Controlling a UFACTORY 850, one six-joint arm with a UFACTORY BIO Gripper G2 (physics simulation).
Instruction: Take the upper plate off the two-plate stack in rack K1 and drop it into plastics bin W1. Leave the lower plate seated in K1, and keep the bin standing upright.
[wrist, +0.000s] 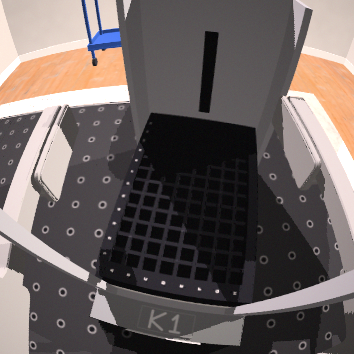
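Observation:
A black multi-well plate (184, 225) is there in the scene, and I can see my own gripper (174, 106) as well.

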